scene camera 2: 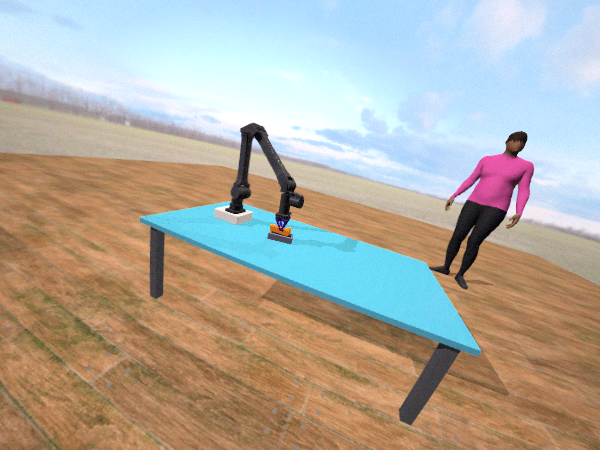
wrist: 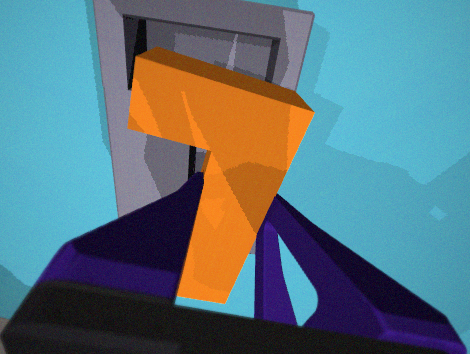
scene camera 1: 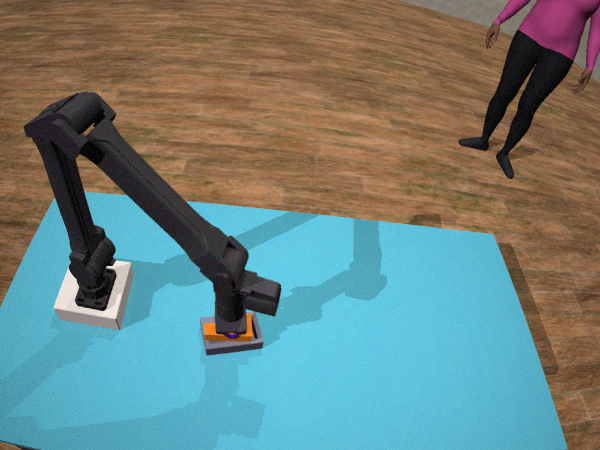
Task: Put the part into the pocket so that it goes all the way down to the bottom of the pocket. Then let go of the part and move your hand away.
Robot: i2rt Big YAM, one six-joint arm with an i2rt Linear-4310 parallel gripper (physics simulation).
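Places are measured from the arm's base along level axes (x left, y ahead, z down), in metres.
Pixels of known places: gripper, fingertip midpoint: [scene camera 2: 281, 229] [wrist: 232, 192] [scene camera 1: 231, 332]; arm's base, link origin: [scene camera 2: 235, 211] [scene camera 1: 96, 289].
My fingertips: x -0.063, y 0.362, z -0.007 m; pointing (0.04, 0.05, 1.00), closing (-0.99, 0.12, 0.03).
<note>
For each thing: its top centre in the pictures, then the offset to it from my fingertips. Level surfaces: height alone.
- orange L-shaped block, top centre: [wrist: 190, 216] [scene camera 1: 228, 323] [scene camera 2: 281, 226] dx +0.014, dy -0.010, dz -0.013 m
- grey block, top centre: [wrist: 194, 153] [scene camera 1: 231, 329] [scene camera 2: 281, 233] dx +0.022, dy -0.003, dz +0.027 m
- blue table, surface height: dz +0.063 m
The part is an orange L-shaped block [scene camera 1: 212, 336] [scene camera 2: 273, 229] [wrist: 225, 120]. My gripper [scene camera 1: 231, 334] [scene camera 2: 281, 227] [wrist: 232, 192], with purple fingers, is shut on its long leg. The pocket is a recess in a grey block [scene camera 1: 232, 348] [scene camera 2: 280, 239] [wrist: 111, 105] on the table. The part is over the grey block, above its rim. In the wrist view the part is turned relative to the recess; its right corner reaches past the block's right edge, and the recess's far end shows beyond it. The fingers and part hide the recess's near end.
The arm's white base block [scene camera 1: 66, 299] [scene camera 2: 232, 216] stands on the blue table [scene camera 1: 425, 325] [scene camera 2: 375, 290], left of the grey block in scene camera 1. A person in a pink top [scene camera 1: 555, 30] [scene camera 2: 500, 182] stands on the floor beyond the table.
</note>
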